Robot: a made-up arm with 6 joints. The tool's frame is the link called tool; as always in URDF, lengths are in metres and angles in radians. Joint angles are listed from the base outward. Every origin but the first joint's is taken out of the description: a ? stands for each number. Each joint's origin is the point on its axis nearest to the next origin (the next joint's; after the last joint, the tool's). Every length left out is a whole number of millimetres.
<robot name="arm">
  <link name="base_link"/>
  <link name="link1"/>
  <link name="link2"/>
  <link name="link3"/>
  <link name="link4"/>
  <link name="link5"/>
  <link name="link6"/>
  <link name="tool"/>
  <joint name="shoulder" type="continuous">
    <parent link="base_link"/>
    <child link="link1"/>
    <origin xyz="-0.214 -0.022 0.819" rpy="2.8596 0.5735 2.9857"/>
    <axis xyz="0 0 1"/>
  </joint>
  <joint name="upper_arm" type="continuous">
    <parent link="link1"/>
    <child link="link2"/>
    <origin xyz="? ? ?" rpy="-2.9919 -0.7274 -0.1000"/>
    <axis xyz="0 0 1"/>
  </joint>
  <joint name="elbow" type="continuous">
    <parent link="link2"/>
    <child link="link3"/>
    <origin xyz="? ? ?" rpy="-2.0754 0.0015 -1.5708"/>
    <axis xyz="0 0 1"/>
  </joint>
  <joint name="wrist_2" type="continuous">
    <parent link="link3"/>
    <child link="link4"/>
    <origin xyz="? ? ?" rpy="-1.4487 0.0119 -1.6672"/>
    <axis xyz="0 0 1"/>
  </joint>
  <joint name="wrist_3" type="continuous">
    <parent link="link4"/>
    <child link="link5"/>
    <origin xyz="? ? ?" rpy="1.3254 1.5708 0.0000"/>
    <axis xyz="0 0 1"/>
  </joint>
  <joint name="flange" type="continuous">
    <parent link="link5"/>
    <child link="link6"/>
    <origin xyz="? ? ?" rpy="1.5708 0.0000 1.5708"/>
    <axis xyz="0 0 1"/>
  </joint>
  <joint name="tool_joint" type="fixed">
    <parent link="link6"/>
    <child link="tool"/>
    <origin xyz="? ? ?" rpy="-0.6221 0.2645 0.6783"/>
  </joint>
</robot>
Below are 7 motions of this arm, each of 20 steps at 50 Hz.
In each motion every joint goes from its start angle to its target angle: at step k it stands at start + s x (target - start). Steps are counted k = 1, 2, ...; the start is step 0. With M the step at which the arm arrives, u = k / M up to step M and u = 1 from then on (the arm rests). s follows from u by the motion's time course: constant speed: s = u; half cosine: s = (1 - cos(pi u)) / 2; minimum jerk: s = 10 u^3 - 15 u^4 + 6 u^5.
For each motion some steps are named. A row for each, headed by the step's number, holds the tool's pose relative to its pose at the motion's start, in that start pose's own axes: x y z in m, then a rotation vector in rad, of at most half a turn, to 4 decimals.
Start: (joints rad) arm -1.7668 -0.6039 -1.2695 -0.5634 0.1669 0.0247
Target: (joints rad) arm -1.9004 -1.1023 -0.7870 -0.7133 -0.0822 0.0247
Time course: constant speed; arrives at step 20
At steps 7, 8, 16, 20:
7: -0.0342 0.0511 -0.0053 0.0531 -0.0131 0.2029
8: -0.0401 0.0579 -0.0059 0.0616 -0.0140 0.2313
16: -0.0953 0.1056 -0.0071 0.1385 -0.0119 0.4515
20: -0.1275 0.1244 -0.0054 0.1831 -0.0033 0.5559

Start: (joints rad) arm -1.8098 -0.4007 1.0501 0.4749 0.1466 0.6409
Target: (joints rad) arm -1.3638 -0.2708 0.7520 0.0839 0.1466 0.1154
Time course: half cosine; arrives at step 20
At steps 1, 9, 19, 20:
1: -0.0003 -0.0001 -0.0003 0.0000 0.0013 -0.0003
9: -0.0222 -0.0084 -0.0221 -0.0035 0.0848 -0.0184
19: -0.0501 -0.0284 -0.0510 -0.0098 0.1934 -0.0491
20: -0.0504 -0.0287 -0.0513 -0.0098 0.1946 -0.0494

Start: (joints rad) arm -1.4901 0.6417 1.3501 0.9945 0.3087 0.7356
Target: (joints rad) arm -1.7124 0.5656 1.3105 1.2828 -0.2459 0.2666
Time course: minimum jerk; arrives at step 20
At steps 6, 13, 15, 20:
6: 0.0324 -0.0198 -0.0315 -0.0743 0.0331 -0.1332
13: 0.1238 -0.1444 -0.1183 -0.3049 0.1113 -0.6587
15: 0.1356 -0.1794 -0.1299 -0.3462 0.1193 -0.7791
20: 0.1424 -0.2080 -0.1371 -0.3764 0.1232 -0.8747

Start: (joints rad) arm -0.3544 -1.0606 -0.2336 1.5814 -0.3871 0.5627
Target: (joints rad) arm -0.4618 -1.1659 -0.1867 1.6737 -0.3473 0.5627
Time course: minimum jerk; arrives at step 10
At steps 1, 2, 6, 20:
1: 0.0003 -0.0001 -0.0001 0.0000 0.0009 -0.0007
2: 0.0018 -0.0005 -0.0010 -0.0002 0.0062 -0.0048
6: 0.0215 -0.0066 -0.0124 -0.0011 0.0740 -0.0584
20: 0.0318 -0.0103 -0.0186 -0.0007 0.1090 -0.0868

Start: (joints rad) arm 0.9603 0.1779 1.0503 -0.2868 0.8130 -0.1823
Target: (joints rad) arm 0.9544 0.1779 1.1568 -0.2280 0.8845 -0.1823
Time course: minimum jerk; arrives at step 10
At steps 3, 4, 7, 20:
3: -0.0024 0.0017 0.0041 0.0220 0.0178 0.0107
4: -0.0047 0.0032 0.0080 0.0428 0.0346 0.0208
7: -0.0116 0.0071 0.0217 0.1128 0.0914 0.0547
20: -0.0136 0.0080 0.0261 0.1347 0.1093 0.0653

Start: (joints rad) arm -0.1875 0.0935 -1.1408 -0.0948 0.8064 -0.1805
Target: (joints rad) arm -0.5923 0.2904 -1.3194 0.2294 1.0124 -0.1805
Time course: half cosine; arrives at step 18
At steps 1, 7, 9, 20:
1: 0.0002 -0.0003 0.0014 0.0024 -0.0037 -0.0033
7: -0.0033 -0.0156 0.0638 0.1098 -0.1684 -0.1310
9: -0.0135 -0.0246 0.0967 0.1711 -0.2634 -0.1879
20: -0.0772 -0.0498 0.1820 0.3583 -0.5690 -0.3066

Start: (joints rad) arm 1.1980 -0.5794 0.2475 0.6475 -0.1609 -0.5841
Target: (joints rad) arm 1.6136 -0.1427 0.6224 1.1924 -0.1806 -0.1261
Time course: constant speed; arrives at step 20
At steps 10, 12, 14, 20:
10: -0.0646 0.0181 -0.0643 -0.1727 0.2268 0.1398
12: -0.0787 0.0191 -0.0771 -0.2095 0.2727 0.1684
14: -0.0932 0.0193 -0.0897 -0.2470 0.3187 0.1972
20: -0.1392 0.0141 -0.1264 -0.3623 0.4576 0.2852

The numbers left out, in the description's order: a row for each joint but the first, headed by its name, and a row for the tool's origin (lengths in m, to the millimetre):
upper_arm: -0.023 0.024 0.000
elbow: 0.054 0.084 0.000
wrist_2: 0.013 -0.175 0.000
wrist_3: 0.029 0.002 0.000
flange: -0.235 -0.172 0.000
tool: -0.004 0.155 0.000

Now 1 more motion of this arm.
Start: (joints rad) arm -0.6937 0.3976 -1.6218 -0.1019 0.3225 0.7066
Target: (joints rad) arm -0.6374 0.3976 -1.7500 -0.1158 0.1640 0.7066
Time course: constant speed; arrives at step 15
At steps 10, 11, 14, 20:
10: 0.0100 -0.0088 -0.0472 -0.1594 -0.0076 -0.0204
11: 0.0111 -0.0101 -0.0518 -0.1753 -0.0086 -0.0224
14: 0.0142 -0.0146 -0.0654 -0.2230 -0.0119 -0.0285
20: 0.0152 -0.0163 -0.0698 -0.2389 -0.0131 -0.0306

